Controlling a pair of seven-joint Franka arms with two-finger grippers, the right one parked.
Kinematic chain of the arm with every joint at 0, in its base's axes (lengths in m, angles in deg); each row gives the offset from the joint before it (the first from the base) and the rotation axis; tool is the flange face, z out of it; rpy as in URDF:
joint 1: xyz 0 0 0.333 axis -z
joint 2: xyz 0 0 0 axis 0.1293 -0.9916 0
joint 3: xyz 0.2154 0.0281 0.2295 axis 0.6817 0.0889 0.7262
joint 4: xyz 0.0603 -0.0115 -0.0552 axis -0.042 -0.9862 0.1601
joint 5: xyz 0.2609 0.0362 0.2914 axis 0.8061 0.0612 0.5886
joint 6: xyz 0 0 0 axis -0.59 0.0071 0.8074
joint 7: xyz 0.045 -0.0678 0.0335 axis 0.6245 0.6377 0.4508
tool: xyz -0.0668 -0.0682 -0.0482 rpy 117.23 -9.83 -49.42
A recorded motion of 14 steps. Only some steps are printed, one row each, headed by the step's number.
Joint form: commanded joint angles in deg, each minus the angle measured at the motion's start. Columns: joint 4, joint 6, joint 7, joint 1, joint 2, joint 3, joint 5.
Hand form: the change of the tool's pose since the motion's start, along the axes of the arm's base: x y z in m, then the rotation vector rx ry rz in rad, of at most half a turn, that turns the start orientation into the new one. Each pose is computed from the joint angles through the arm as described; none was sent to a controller.
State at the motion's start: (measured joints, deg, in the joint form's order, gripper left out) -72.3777 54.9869 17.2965 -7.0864 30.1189 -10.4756 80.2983
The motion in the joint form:
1: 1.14 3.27 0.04 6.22 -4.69 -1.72 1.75
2: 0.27 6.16 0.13 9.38 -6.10 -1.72 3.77
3: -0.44 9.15 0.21 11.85 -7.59 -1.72 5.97
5: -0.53 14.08 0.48 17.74 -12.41 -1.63 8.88
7: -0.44 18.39 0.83 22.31 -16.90 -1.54 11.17
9: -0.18 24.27 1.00 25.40 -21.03 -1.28 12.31
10: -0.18 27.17 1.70 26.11 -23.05 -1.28 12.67
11: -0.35 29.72 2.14 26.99 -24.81 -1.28 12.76
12: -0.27 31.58 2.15 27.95 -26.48 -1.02 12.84
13: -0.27 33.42 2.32 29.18 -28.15 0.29 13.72
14: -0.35 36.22 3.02 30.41 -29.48 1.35 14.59
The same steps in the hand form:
1: 0.0094 -0.0771 -0.0324 -0.0112 -0.0029 -0.1313
2: 0.0094 -0.1095 -0.0506 0.0093 -0.0215 -0.1871
3: 0.0103 -0.1349 -0.0682 0.0299 -0.0450 -0.2338
5: 0.0072 -0.1979 -0.1147 0.0378 -0.0593 -0.3377
7: -0.0003 -0.2483 -0.1583 0.0376 -0.0684 -0.4180
9: -0.0032 -0.2844 -0.1954 0.0097 -0.1033 -0.4637
10: -0.0024 -0.2947 -0.2144 -0.0070 -0.1159 -0.4619
11: -0.0051 -0.3066 -0.2324 -0.0244 -0.1227 -0.4663
12: -0.0075 -0.3162 -0.2492 -0.0357 -0.1246 -0.4760
13: -0.0069 -0.3193 -0.2697 -0.0231 -0.1304 -0.4828
14: -0.0071 -0.3255 -0.2845 -0.0201 -0.1552 -0.4833

